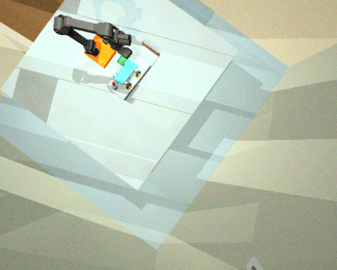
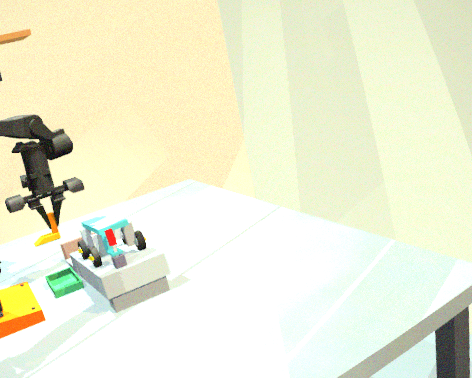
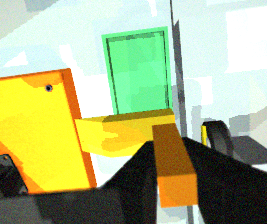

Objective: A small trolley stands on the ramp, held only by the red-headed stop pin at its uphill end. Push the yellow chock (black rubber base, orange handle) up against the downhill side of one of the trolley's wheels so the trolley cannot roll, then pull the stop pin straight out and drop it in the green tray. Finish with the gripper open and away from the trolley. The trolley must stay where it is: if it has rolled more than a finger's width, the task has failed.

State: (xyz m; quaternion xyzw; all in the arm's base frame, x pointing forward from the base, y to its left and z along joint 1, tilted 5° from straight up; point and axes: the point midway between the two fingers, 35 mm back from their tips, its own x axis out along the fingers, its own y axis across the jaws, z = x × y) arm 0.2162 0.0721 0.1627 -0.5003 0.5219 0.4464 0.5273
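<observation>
My gripper tip is 210 mm to the left of the red-headed stop pin, 60 mm short of it and 30 mm above it. Also, from my gripper tip: green tray (160 mm below, 20 mm behind, 10 mm to the left); yellow chock (20 mm behind, 10 mm below); cyan trolley (100 mm to the right, 90 mm ahead, 50 mm below).
</observation>
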